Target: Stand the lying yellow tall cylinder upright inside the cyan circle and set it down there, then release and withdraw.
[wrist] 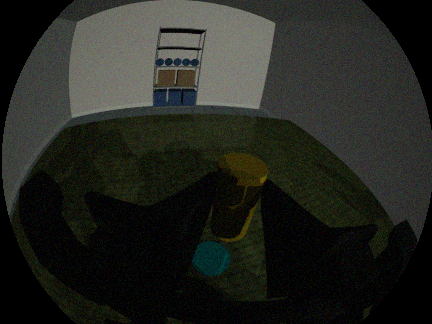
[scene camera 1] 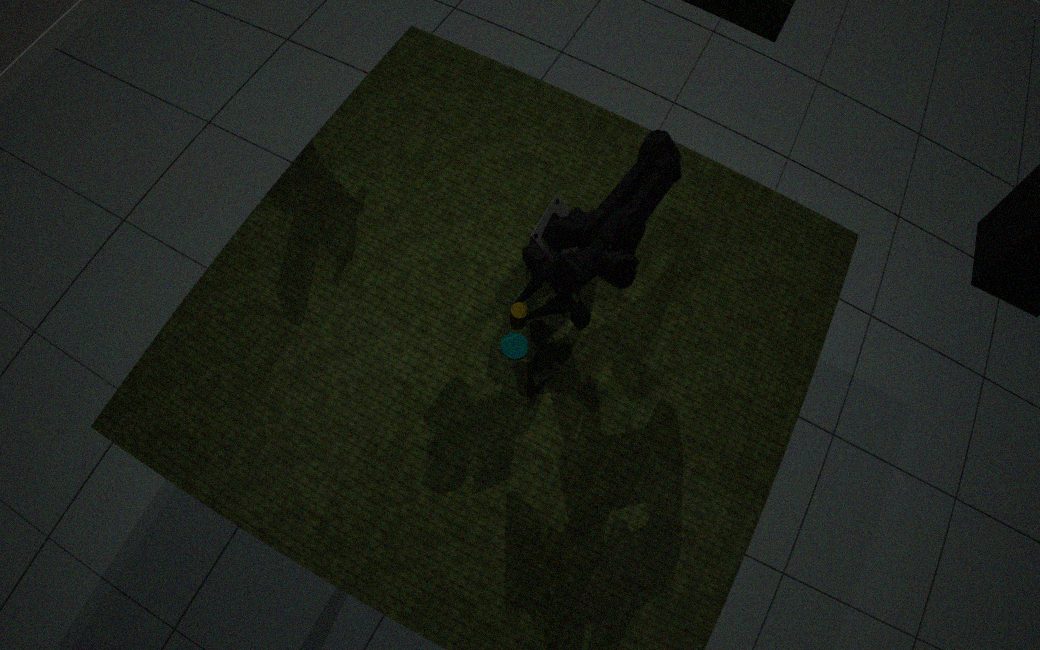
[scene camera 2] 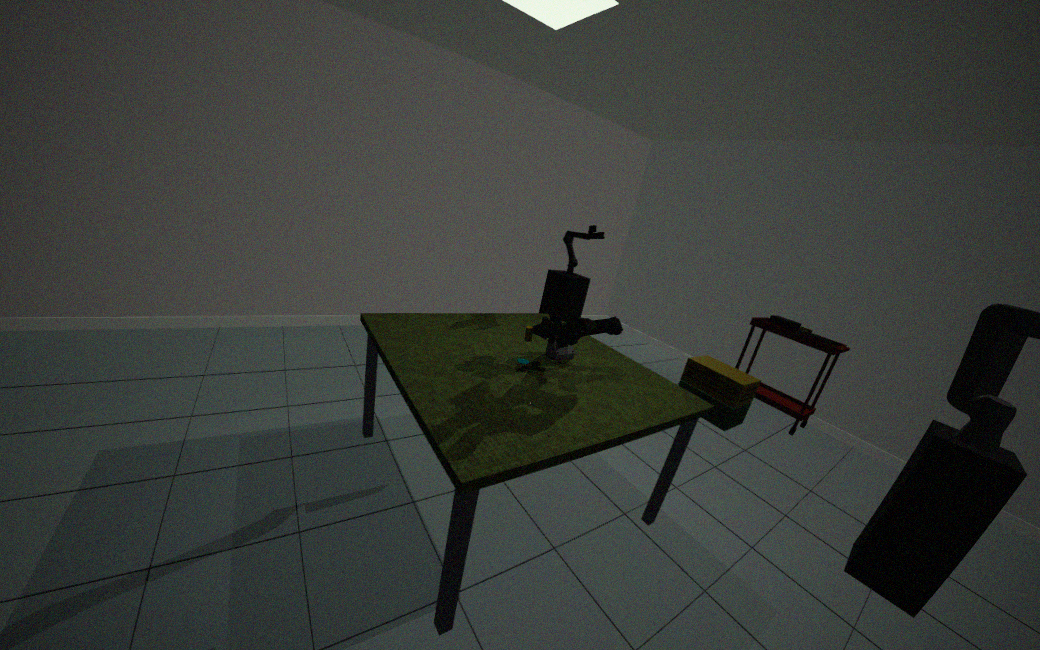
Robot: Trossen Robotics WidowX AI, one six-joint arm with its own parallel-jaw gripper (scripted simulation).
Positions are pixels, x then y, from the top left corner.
Labels:
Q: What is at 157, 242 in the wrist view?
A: The gripper.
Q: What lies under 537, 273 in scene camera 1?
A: The gripper.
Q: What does the gripper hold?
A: A yellow tall cylinder.

